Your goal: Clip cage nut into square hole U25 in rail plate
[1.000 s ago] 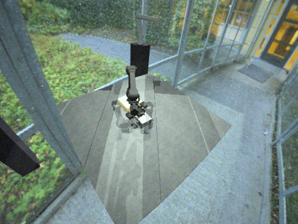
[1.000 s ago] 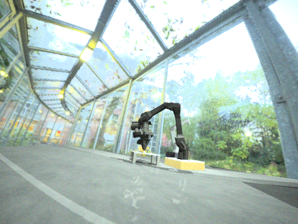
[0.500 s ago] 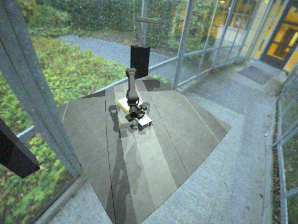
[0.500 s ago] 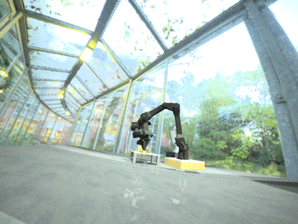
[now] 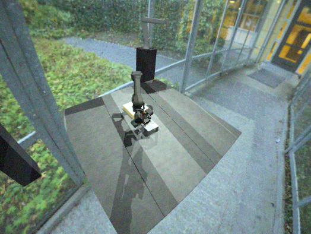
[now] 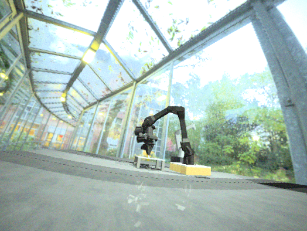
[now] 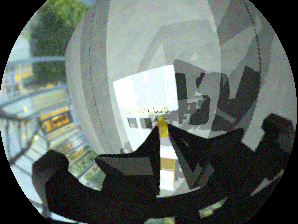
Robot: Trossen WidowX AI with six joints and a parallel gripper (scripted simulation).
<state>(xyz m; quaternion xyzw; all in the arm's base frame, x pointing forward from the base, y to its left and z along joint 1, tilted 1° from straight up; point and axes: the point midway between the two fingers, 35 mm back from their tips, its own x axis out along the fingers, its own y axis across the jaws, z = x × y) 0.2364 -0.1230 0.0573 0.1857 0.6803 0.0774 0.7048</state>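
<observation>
The yellow cage nut lies 1 cm below my gripper tip. From my gripper tip the other things lie so: label strip: 3 cm ahead, 3 cm to the left, 1 cm below.
</observation>
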